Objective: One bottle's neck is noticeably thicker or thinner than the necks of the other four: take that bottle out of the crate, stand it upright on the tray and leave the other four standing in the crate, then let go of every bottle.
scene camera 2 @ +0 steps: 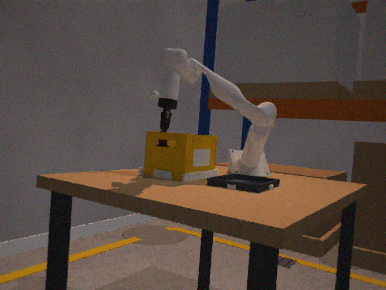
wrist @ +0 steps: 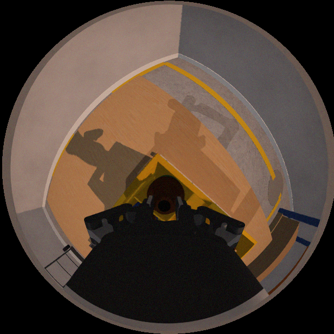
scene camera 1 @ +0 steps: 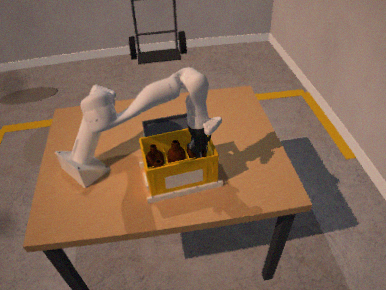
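Where they show: gripper, fingertip midpoint: (scene camera 1: 202,154); arm's base at its link origin: (scene camera 2: 249,161) (scene camera 1: 81,159).
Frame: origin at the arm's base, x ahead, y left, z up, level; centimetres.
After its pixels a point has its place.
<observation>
My gripper (scene camera 1: 198,150) @(x 51.4, y -11.9, z 8.6 cm) (scene camera 2: 164,130) (wrist: 164,201) points down into the right end of the yellow crate (scene camera 1: 157,184) @(x 33.3, y -19.7, z 2.7 cm) (scene camera 2: 167,161) @(x 55.2, y -5.0, z 0.3 cm) (wrist: 245,246) as seen in scene camera 1. It is shut on the neck of the front right brown bottle (wrist: 165,187), which stands upright in the crate's corner; its lower part is hidden. Other brown bottles show in scene camera 1: back left (scene camera 1: 154,152) @(x 32.9, y -7.5, z 7.8 cm), front left (scene camera 1: 158,163) @(x 34.5, y -15.8, z 10.0 cm) and back middle (scene camera 1: 175,151) @(x 41.2, y -6.8, z 6.7 cm). The gripper largely hides the back right one. The dark tray (scene camera 1: 143,128) @(x 26.4, y 21.9, z -3.6 cm) (scene camera 2: 245,188) @(x 51.1, y 27.0, z -5.4 cm) lies behind the crate in scene camera 1, and no bottle shows on it.
The crate sits between white edge strips (scene camera 1: 186,192) @(x 44.1, y -19.0, z -4.7 cm) on the wooden table (scene camera 1: 95,215) @(x 7.9, y -25.4, z -6.2 cm) (scene camera 2: 320,197) @(x 37.9, y 47.7, z -6.2 cm). Its walls and dividers surround the bottles. The robot's base (scene camera 1: 84,169) @(x 3.4, y -8.3, z 2.4 cm) (scene camera 2: 248,164) @(x 4.3, y 1.9, z -1.3 cm) stands on the table to the left of the crate in scene camera 1. A hand truck (scene camera 1: 159,56) stands on the floor beyond the table.
</observation>
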